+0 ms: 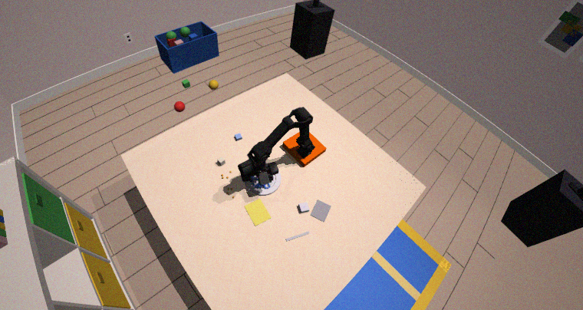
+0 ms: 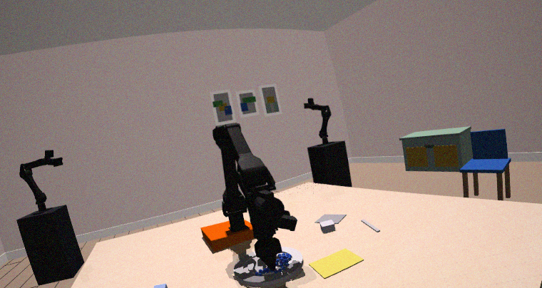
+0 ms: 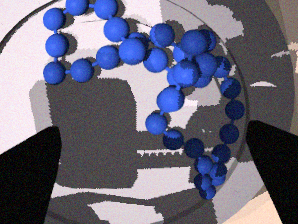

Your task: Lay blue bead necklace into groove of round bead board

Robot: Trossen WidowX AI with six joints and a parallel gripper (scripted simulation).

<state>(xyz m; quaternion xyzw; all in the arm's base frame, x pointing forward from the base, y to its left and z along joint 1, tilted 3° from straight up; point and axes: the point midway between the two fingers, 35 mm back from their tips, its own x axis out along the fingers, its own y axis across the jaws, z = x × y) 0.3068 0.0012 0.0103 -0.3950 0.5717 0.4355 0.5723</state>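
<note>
The round bead board is 20 mm behind my gripper tip and 10 mm below it. From my gripper tip the other things lie so: yellow sheet (100 mm ahead, 140 mm to the left, 20 mm below); then small grey block (100 mm behind, 260 mm to the left, 10 mm below); then pale cube (110 mm ahead, 210 mm to the right).
</note>
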